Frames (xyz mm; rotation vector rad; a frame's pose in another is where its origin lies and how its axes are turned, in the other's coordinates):
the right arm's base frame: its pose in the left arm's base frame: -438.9 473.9 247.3 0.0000 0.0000 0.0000
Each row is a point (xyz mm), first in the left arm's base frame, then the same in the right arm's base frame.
Working: the left arm's base frame: its pose in the right arm's base frame: 438.9 -473.9 -247.3 0.0000 0.0000 0.0000

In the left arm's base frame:
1: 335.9 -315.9 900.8
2: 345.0 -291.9 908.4
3: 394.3 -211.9 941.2
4: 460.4 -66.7 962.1
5: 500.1 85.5 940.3
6: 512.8 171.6 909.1
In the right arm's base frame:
1: 774.8 -789.8 653.5
2: 783.9 -765.8 661.1
3: 833.2 -685.8 693.9
4: 899.3 -540.6 714.8
5: 939.0 -388.4 693.0
6: 951.7 -302.3 661.8

